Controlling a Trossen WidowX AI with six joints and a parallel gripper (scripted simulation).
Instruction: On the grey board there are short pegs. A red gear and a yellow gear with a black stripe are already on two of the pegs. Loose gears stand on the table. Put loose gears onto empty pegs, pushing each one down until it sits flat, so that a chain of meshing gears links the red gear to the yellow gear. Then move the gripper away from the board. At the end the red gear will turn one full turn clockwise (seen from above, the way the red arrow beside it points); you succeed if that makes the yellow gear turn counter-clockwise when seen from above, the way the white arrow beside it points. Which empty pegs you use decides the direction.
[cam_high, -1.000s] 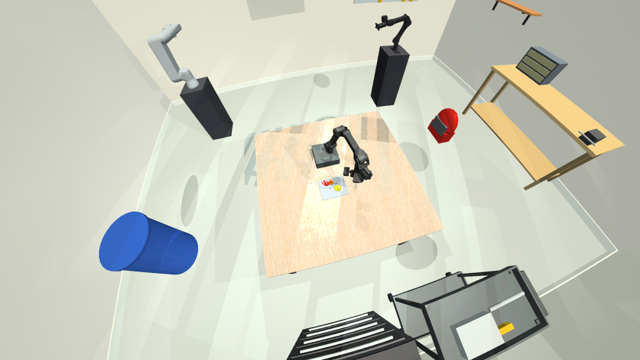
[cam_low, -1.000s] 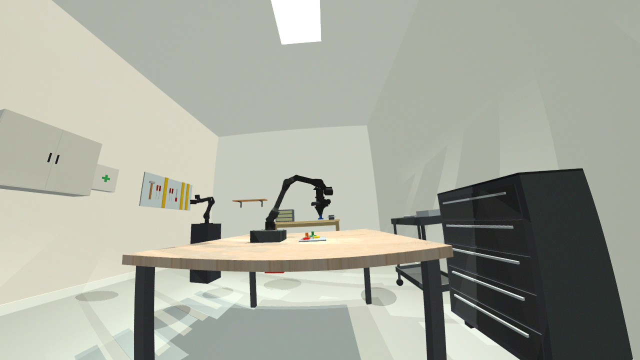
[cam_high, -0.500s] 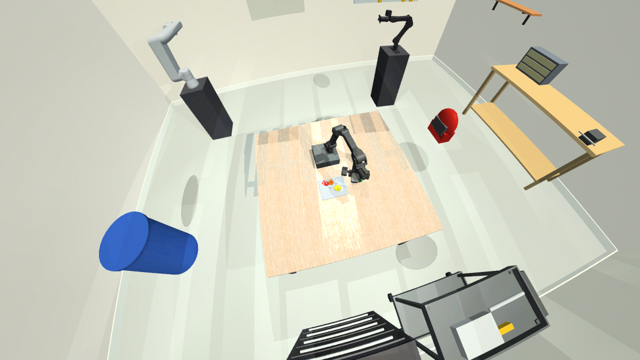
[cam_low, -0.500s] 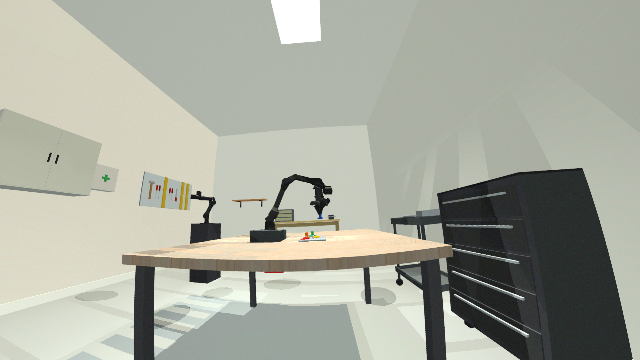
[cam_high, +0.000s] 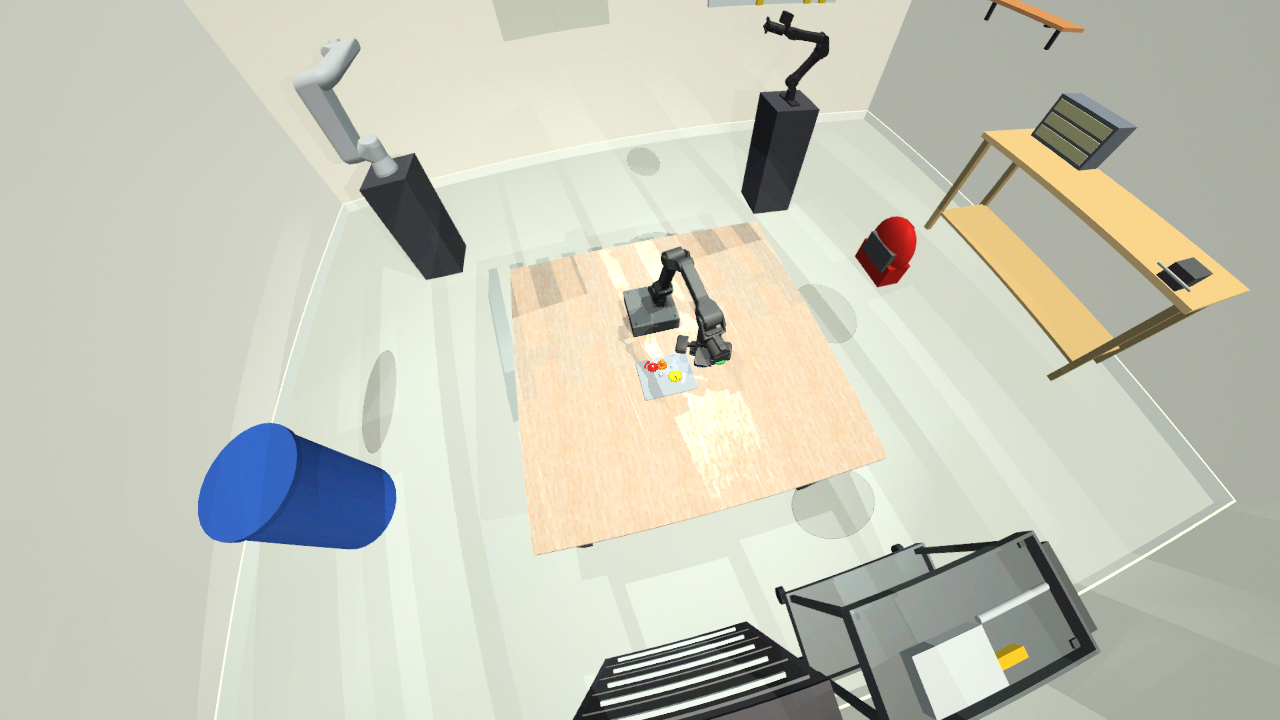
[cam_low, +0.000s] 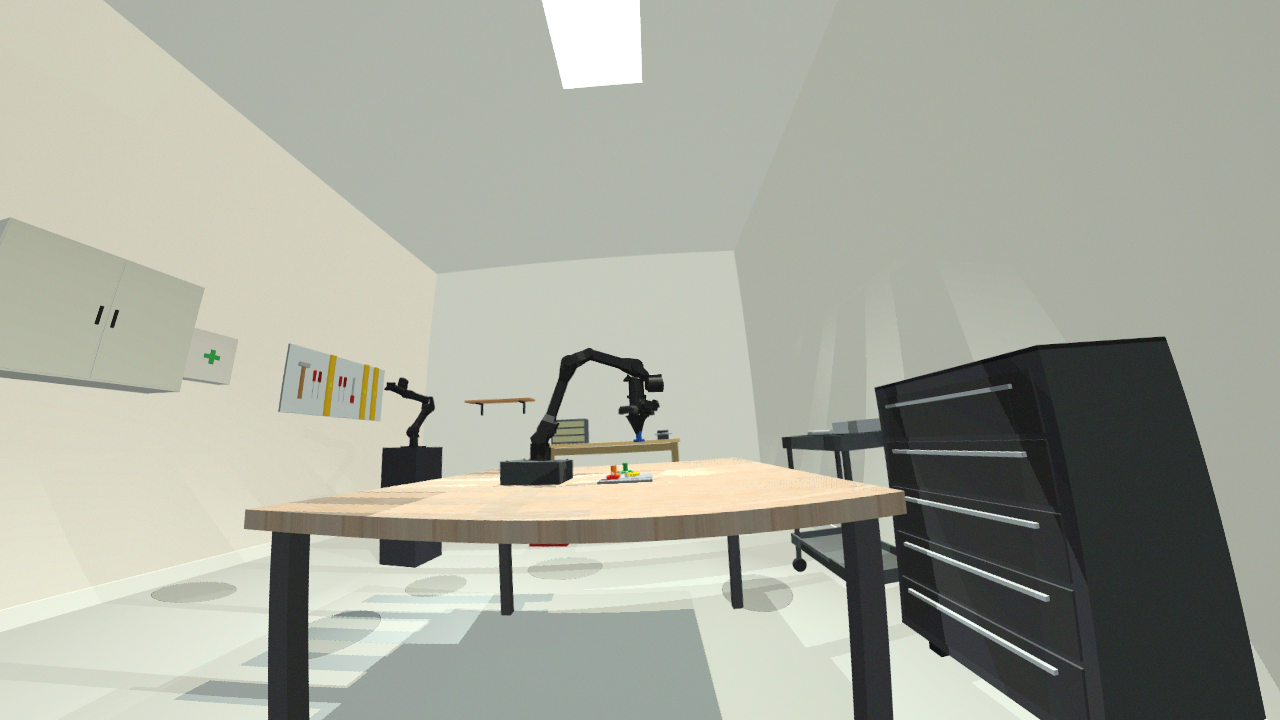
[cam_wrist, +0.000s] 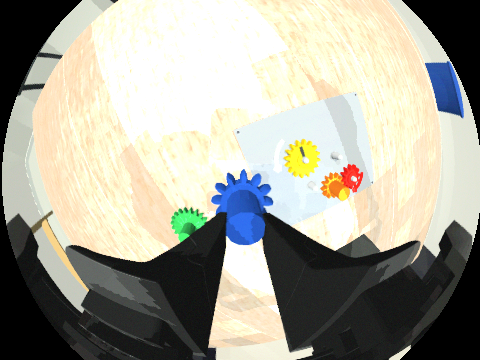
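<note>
Right now the orange gear is 13 cm to the right of my gripper tip, 13 cm below it and 8 cm behind it. Also, from my gripper tip: green gear: 13 cm below, 11 cm to the left, 7 cm behind; grey board: 14 cm below, 12 cm to the right, 4 cm behind; blue gear: 1 cm below.
</note>
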